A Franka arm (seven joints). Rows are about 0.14 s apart.
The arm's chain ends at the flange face. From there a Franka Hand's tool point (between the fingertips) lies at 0.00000 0.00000 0.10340 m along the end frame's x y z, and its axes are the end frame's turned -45 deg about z.
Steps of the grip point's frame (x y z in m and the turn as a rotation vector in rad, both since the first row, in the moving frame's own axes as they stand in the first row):
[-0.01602 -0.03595 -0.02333 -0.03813 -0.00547 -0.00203]
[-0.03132 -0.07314 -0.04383 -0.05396 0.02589 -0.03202]
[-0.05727 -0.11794 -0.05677 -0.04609 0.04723 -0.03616]
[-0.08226 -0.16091 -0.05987 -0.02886 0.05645 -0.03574]
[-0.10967 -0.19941 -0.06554 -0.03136 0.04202 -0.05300]
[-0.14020 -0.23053 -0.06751 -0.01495 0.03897 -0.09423]
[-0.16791 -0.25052 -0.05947 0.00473 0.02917 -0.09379]
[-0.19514 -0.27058 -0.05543 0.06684 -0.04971 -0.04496]
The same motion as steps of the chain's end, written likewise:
[-0.03914 -0.01728 -0.02325 -0.03083 0.02309 -0.00203]
[-0.07973 -0.03153 -0.04364 -0.01985 0.05646 -0.03202]
[-0.13071 -0.04269 -0.05654 0.00081 0.06599 -0.03616]
[-0.17814 -0.05349 -0.05966 0.01951 0.06032 -0.03574]
[-0.22389 -0.06253 -0.06540 0.00754 0.05189 -0.05300]
[-0.26600 -0.06193 -0.06742 0.01698 0.03813 -0.09423]
[-0.29754 -0.05586 -0.05942 0.02397 0.01728 -0.09379]
[-0.32078 -0.05228 -0.05507 0.01211 -0.08241 -0.04496]

